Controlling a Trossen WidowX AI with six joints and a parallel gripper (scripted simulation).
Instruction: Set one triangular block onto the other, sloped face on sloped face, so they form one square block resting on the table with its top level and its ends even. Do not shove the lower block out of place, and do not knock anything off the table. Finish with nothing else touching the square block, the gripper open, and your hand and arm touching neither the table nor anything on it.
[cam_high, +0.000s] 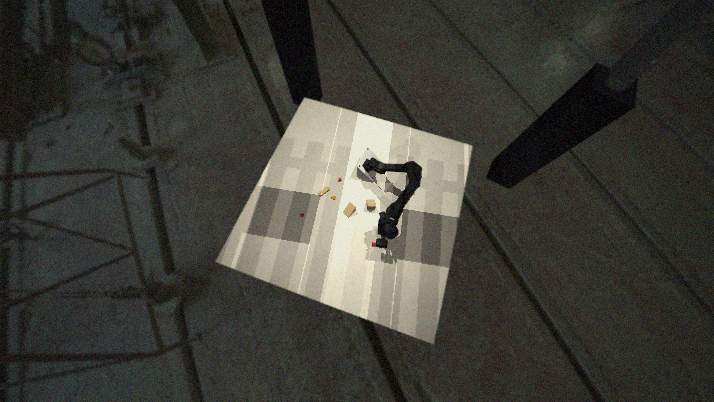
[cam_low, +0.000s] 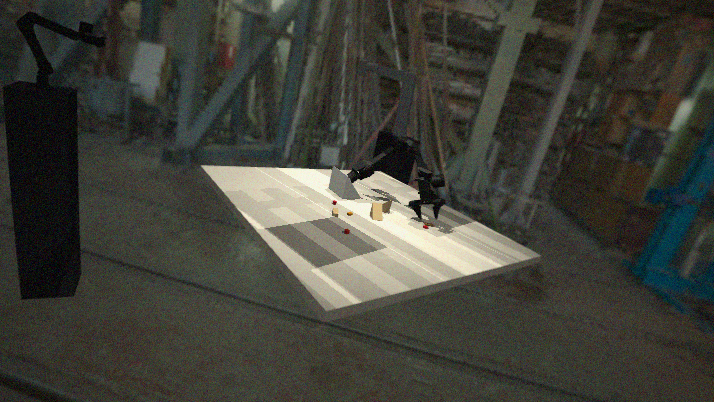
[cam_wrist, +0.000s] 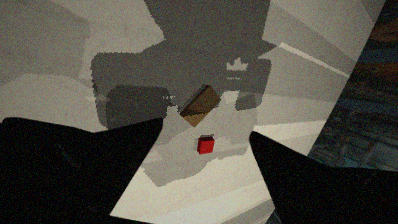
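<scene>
My gripper tip is 100 mm past the brown wooden triangular block, 260 mm to the left of it and 20 mm above it. The rest, counted from my gripper tip: small yellow block 110 mm behind, 390 mm to the right, 30 mm below; tan block 120 mm behind, 470 mm to the right, 30 mm below.
</scene>
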